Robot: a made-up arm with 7 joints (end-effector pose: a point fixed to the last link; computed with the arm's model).
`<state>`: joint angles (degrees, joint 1 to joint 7).
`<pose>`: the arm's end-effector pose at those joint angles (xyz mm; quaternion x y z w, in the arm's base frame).
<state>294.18 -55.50 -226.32 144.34 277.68 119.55 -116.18</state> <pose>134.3 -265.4 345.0 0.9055 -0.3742 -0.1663 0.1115</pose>
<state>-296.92 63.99 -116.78 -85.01 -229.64 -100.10 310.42</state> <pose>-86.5 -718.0 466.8 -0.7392 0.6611 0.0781 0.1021</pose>
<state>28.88 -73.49 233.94 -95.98 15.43 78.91 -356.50</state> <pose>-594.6 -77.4 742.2 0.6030 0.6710 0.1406 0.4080</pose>
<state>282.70 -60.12 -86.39 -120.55 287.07 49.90 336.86</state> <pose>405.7 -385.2 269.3 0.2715 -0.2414 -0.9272 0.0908</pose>
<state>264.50 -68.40 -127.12 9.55 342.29 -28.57 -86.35</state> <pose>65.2 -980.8 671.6 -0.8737 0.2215 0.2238 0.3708</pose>
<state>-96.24 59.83 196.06 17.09 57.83 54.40 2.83</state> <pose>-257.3 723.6 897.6 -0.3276 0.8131 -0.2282 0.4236</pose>
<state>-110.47 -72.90 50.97 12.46 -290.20 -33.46 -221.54</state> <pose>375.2 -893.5 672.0 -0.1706 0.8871 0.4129 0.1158</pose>
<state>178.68 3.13 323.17 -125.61 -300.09 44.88 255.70</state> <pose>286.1 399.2 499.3 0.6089 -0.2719 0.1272 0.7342</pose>
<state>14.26 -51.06 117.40 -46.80 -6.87 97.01 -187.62</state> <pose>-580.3 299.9 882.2 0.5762 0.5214 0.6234 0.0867</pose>
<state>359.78 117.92 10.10 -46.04 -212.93 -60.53 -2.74</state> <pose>944.5 100.6 56.9 0.2383 -0.3699 0.0186 0.8978</pose>
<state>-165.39 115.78 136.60 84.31 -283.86 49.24 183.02</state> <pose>-581.6 436.3 471.1 0.7146 0.6786 0.1200 0.1204</pose>
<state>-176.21 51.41 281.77 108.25 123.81 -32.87 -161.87</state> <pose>-272.6 -491.0 386.4 -0.6174 -0.2525 0.1579 0.7280</pose>
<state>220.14 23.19 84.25 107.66 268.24 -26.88 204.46</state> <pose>295.0 487.6 564.0 0.3346 -0.5740 -0.0929 0.7416</pose>
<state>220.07 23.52 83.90 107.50 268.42 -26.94 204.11</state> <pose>290.7 492.0 563.8 0.3370 -0.5744 -0.0895 0.7406</pose>
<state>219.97 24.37 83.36 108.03 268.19 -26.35 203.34</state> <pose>283.0 497.2 554.6 0.3380 -0.5692 -0.0846 0.7447</pose>
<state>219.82 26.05 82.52 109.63 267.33 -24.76 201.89</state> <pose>270.1 502.6 531.3 0.3363 -0.5554 -0.0781 0.7566</pose>
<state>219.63 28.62 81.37 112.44 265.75 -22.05 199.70</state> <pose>252.6 505.3 492.5 0.3297 -0.5319 -0.0721 0.7766</pose>
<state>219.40 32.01 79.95 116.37 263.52 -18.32 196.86</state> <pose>232.2 501.2 440.5 0.3161 -0.5007 -0.0698 0.8028</pose>
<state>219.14 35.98 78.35 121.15 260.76 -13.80 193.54</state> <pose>211.3 486.6 380.9 0.2950 -0.4648 -0.0752 0.8314</pose>
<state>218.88 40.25 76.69 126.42 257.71 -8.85 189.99</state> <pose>192.3 460.6 321.1 0.2674 -0.4291 -0.0903 0.8580</pose>
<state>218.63 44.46 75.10 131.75 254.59 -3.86 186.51</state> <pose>176.5 425.5 268.3 0.2370 -0.3975 -0.1146 0.8790</pose>
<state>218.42 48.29 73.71 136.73 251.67 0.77 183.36</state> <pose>164.3 386.8 226.8 0.2079 -0.3727 -0.1445 0.8928</pose>
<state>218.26 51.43 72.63 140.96 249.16 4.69 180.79</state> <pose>155.4 350.5 198.0 0.1839 -0.3552 -0.1749 0.8997</pose>
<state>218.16 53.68 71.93 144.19 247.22 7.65 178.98</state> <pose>149.5 321.5 180.4 0.1669 -0.3440 -0.2007 0.9019</pose>
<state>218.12 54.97 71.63 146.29 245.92 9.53 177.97</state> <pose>146.3 302.3 171.6 0.1572 -0.3376 -0.2190 0.9019</pose>
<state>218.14 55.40 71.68 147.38 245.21 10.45 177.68</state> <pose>145.4 292.3 168.7 0.1533 -0.3343 -0.2293 0.9012</pose>
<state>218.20 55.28 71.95 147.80 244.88 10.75 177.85</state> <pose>145.9 288.5 169.2 0.1531 -0.3326 -0.2341 0.9006</pose>
